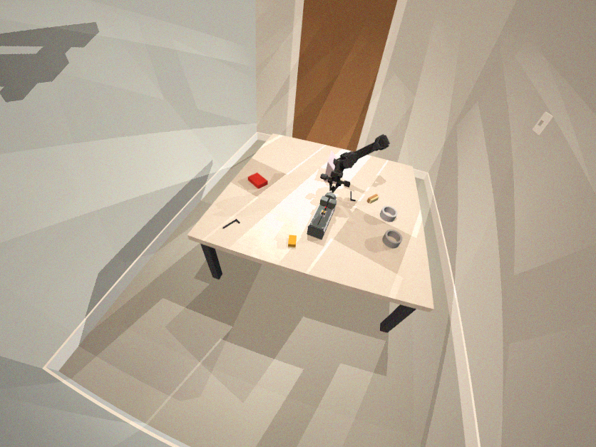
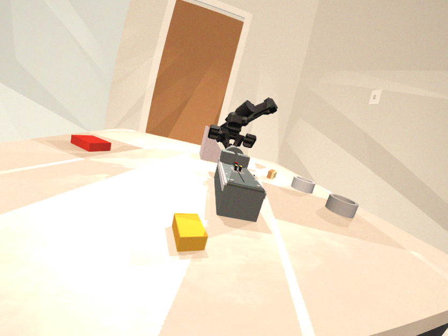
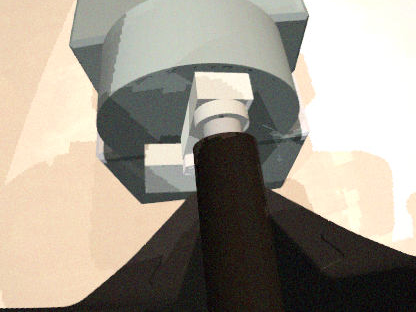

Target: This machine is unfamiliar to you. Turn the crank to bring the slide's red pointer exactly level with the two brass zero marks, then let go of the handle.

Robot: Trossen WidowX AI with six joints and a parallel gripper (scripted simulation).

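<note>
The dark brown crank handle lies 2 cm behind my gripper tip and 2 cm above it. The rest, counted from my gripper tip: red pointer 13 cm ahead, 1 cm to the right, 1 cm below; yellow block 36 cm ahead, 14 cm to the right, 8 cm below; tan block 29 cm to the left, 15 cm behind, 8 cm below.
</note>
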